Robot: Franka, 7 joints.
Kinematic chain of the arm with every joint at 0, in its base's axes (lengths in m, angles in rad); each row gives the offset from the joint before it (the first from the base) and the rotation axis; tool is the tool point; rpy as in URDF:
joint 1: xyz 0 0 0.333 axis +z
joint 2: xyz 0 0 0 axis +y
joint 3: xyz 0 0 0.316 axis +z
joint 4: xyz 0.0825 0 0 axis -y
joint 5: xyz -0.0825 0 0.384 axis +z
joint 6: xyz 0 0 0 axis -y
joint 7: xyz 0.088 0 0 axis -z
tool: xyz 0 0 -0.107 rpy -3.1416 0 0
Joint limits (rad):
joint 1: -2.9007..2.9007
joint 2: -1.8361..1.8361
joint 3: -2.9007..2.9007
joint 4: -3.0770..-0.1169
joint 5: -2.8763..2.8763
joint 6: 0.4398..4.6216
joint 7: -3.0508..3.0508
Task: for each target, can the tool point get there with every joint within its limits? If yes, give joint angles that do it. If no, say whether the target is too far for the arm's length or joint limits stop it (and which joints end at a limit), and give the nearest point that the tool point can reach.
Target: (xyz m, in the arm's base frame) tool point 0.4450 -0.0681 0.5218
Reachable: yes | joints 0.9601 -0.7018 -1.1226 -2.5374 2.3816 1.5957 0.2100
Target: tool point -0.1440 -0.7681 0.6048
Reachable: yes | joints -2.2715 1.4430 1.8873 -0.9041 -1.2850 2.8714 -1.7121
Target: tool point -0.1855 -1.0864 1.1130
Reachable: no: too far | nearest point -0.1179 -0.6903 0.8286 | short by 0.492 m
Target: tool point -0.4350 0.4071 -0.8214
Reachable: no: too far | nearest point -0.3234 0.3027 -0.3362 | short by 0.509 m
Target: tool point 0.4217 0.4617 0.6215
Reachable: yes | joints -1.4294 -0.0741 2.2681 -1.7410 1.2216 2.6249 1.6804
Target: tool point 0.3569 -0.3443 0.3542
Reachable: yes | joints 0.2579 -0.1387 -1.0425 -2.4112 2.0851 2.3792 -0.5746
